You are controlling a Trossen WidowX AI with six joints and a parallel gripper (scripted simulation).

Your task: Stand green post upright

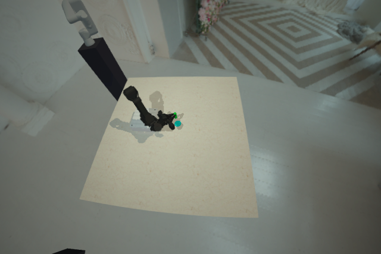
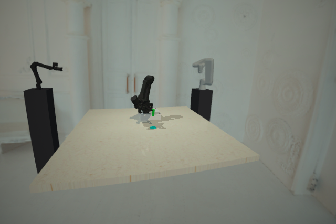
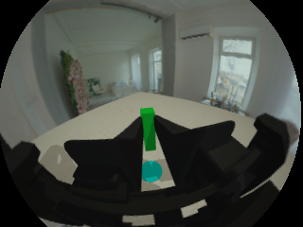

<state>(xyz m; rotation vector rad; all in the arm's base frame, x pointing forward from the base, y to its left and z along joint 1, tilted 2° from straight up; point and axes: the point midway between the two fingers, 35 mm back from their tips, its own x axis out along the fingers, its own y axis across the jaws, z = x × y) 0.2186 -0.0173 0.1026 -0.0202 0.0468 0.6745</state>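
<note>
Right now my gripper tip is 160 mm above the cyan circle. Also, from my gripper tip: green post (20 mm below).
</note>
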